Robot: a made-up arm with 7 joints. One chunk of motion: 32 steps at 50 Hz.
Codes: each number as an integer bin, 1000 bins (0 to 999) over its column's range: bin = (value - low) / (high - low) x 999, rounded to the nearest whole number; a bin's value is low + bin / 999 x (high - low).
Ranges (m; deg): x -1.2..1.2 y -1.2..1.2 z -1.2..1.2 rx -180..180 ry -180..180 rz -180..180
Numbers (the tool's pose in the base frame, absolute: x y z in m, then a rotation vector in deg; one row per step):
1: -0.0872 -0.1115 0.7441 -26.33 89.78 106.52
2: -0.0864 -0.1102 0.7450 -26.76 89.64 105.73
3: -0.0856 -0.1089 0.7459 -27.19 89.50 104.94
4: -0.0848 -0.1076 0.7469 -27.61 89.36 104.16
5: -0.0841 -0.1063 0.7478 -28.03 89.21 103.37
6: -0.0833 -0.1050 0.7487 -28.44 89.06 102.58
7: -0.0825 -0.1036 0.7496 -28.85 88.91 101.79
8: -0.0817 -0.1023 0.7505 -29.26 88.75 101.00
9: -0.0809 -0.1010 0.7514 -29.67 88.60 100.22
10: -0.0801 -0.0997 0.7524 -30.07 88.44 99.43
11: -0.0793 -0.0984 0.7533 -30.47 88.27 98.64
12: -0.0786 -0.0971 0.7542 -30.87 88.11 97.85
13: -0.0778 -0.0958 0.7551 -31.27 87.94 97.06
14: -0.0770 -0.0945 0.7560 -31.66 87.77 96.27
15: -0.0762 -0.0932 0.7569 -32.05 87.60 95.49
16: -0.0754 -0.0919 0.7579 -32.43 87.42 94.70
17: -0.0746 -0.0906 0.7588 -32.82 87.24 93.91
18: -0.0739 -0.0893 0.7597 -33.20 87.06 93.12
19: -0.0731 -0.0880 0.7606 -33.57 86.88 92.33
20: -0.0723 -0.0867 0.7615 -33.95 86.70 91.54
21: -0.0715 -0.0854 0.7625 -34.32 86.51 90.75
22: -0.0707 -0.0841 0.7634 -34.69 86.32 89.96
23: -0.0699 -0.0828 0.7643 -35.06 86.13 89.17
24: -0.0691 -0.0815 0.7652 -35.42 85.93 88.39
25: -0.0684 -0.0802 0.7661 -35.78 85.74 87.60
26: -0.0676 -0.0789 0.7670 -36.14 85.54 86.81
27: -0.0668 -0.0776 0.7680 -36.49 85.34 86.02
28: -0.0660 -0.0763 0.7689 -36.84 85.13 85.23
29: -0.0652 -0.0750 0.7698 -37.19 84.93 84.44
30: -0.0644 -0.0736 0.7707 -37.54 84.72 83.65
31: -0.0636 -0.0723 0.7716 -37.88 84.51 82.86
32: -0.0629 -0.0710 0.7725 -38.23 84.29 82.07
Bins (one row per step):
1: 463 453 809 426 749 795
2: 464 454 810 425 748 793
3: 464 454 810 424 748 791
4: 464 455 810 423 747 789
5: 464 455 811 422 747 786
6: 465 456 811 421 747 784
7: 465 456 812 419 746 782
8: 465 457 812 418 746 780
9: 466 457 812 417 745 778
10: 466 458 813 416 745 775
11: 466 459 813 415 744 773
12: 467 459 813 414 744 771
13: 467 460 814 413 744 769
14: 467 460 814 412 743 767
15: 468 461 815 411 743 764
16: 468 461 815 410 742 762
17: 468 462 815 408 742 760
18: 469 462 816 407 741 758
19: 469 463 816 406 741 756
20: 469 463 816 405 740 754
21: 470 464 817 404 740 751
22: 470 464 817 403 739 749
23: 470 465 818 402 739 747
24: 471 466 818 401 738 745
25: 471 466 818 400 737 743
26: 471 467 819 399 737 740
27: 472 467 819 398 736 738
28: 472 468 820 397 736 736
29: 472 468 820 396 735 734
30: 473 469 820 395 735 732
31: 473 469 821 394 734 729
32: 473 470 821 393 733 727

